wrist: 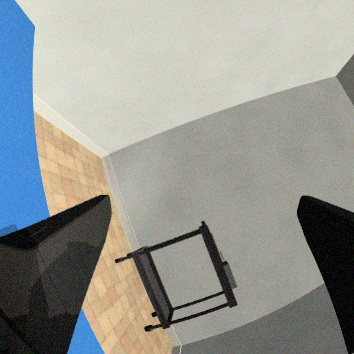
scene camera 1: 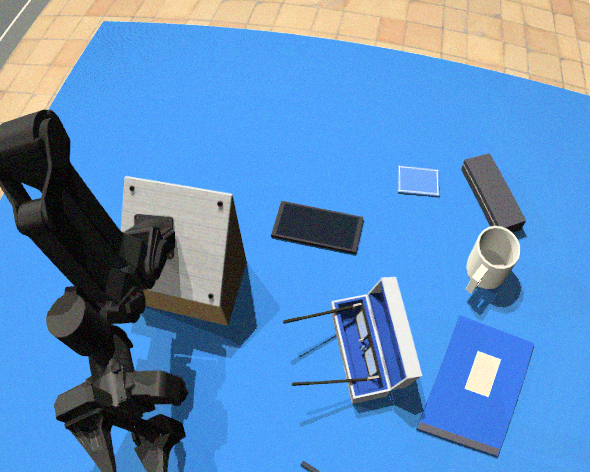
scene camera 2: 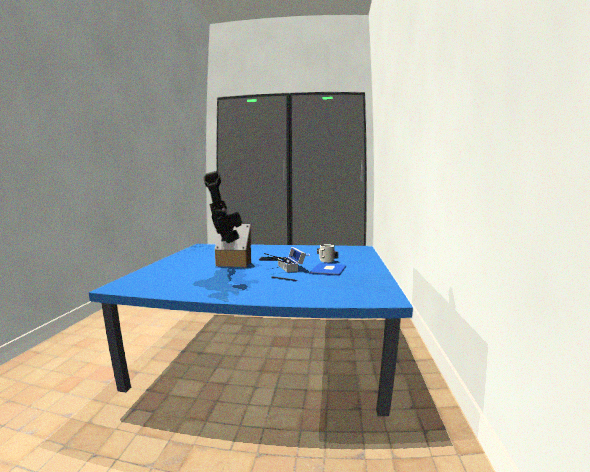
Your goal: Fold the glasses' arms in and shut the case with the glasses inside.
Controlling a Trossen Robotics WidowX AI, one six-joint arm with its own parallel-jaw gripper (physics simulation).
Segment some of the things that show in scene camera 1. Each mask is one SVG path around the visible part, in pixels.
My gripper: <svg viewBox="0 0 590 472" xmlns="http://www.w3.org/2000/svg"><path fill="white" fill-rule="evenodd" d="M58 395L54 403L56 420L65 423L65 428L74 435L101 472L117 472L111 437L112 426L131 432L132 440L137 445L134 450L146 472L168 472L168 461L172 447L186 437L183 423L173 418L158 414L147 420L142 419L143 413L156 410L155 404L180 406L189 393L188 389L186 389L186 382L181 377L165 371L136 371L134 365L128 360L120 358L106 359L92 366L90 370L91 376L86 378L85 382Z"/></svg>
A blue card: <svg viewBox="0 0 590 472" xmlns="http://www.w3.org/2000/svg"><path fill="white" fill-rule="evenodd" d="M398 165L398 193L439 197L438 169Z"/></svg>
A blue notebook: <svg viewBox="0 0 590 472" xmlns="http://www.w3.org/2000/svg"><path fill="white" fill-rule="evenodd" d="M460 315L416 429L497 457L518 399L534 343Z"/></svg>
A white mug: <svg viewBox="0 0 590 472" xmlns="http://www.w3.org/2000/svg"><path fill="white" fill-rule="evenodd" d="M508 229L499 226L488 227L479 235L466 265L467 274L471 280L465 290L470 294L474 292L477 286L484 289L497 288L505 281L517 263L521 253L520 244L515 235Z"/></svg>
